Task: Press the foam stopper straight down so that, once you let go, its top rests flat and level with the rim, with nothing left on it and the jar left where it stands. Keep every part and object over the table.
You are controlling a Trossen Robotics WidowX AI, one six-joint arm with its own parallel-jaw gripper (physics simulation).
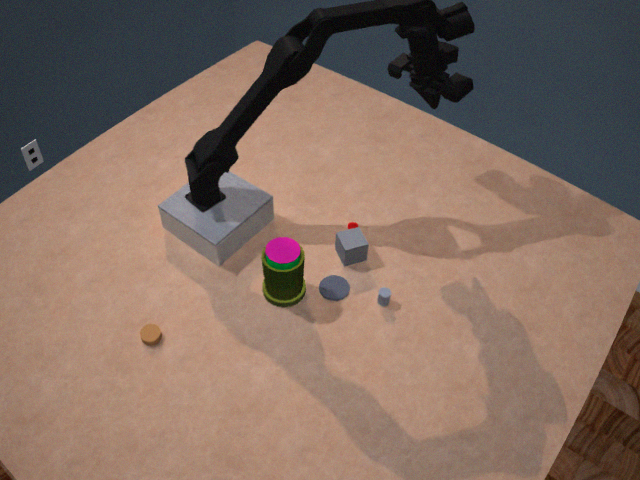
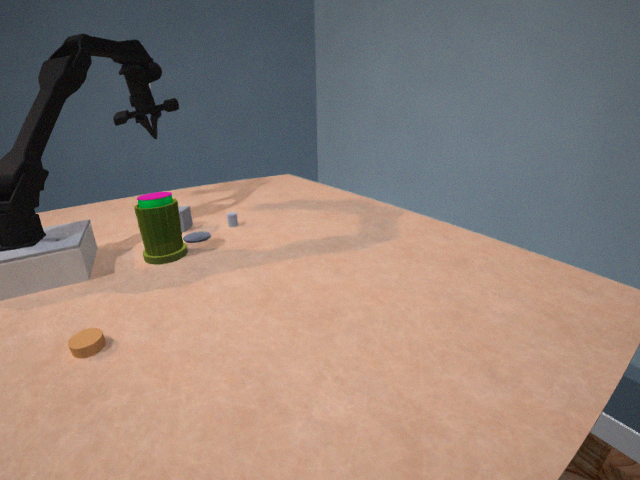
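The olive-green jar (image 1: 283, 282) (image 2: 160, 232) stands upright on the table, in front of the robot's base block. The foam stopper (image 1: 282, 250) (image 2: 154, 199), bright green at the side with a magenta top, sits in the jar's mouth and stands proud of the rim. Its top looks about level, and no object lies on it. My gripper (image 1: 434, 104) (image 2: 155, 136) is shut with its fingertips together, nothing between them. It points down, high above the table and well clear of the stopper.
A grey cube (image 1: 352, 246) (image 2: 185, 219), a flat blue-grey disc (image 1: 334, 287) (image 2: 196, 236) and a small light-blue cylinder (image 1: 384, 296) (image 2: 232, 219) lie beyond the jar. A red piece (image 1: 352, 225) shows behind the cube. An orange disc (image 1: 150, 334) (image 2: 86, 342) lies apart. The pale base block (image 1: 242, 237) (image 2: 46, 271) stands near the jar.
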